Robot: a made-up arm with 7 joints.
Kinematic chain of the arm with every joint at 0, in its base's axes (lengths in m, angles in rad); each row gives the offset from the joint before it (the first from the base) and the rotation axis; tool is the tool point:
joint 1: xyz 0 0.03 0.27 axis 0.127 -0.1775 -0.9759
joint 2: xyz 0.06 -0.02 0 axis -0.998 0.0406 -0.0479
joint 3: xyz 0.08 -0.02 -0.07 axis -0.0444 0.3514 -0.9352
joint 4: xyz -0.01 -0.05 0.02 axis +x
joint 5: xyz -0.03 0 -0.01 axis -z
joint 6: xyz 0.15 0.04 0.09 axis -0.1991 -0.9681 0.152
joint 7: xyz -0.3 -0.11 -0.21 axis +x
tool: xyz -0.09 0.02 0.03
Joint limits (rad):
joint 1: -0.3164..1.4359
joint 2: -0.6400..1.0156
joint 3: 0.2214..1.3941
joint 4: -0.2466..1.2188
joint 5: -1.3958..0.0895
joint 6: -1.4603..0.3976
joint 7: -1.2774..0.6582
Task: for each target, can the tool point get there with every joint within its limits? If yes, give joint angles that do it. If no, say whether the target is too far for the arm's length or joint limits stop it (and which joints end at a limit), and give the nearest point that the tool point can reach.
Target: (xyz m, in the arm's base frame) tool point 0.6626 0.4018 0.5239
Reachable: no: joint limits stop it (at a limit: joint 3, joint 4, joint 5, joint 6, joint 7) | nearest point 0.4048 0.2576 0.4271 | short by 0.311 m
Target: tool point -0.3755 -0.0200 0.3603
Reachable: yes | joints 0.8670 0.3211 0.7203 1.0255 -1.2295 -1.1954 0.3963
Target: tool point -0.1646 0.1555 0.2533
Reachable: yes | joints 0.8397 0.4808 0.9277 0.4640 -0.8615 -0.3849 -0.3867
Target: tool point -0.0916 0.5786 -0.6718
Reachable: no: too far | nearest point -0.1243 0.1379 -0.0921 | short by 0.729 m
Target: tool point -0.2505 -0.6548 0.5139
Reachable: no: joint limits stop it (at a limit: joint 3, joint 4, joint 5, joint 6, joint 7) | nearest point -0.1674 -0.4292 0.4303 | short by 0.255 m
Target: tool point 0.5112 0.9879 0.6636
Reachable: no: too far | nearest point 0.2676 0.4068 0.4191 | short by 0.676 m
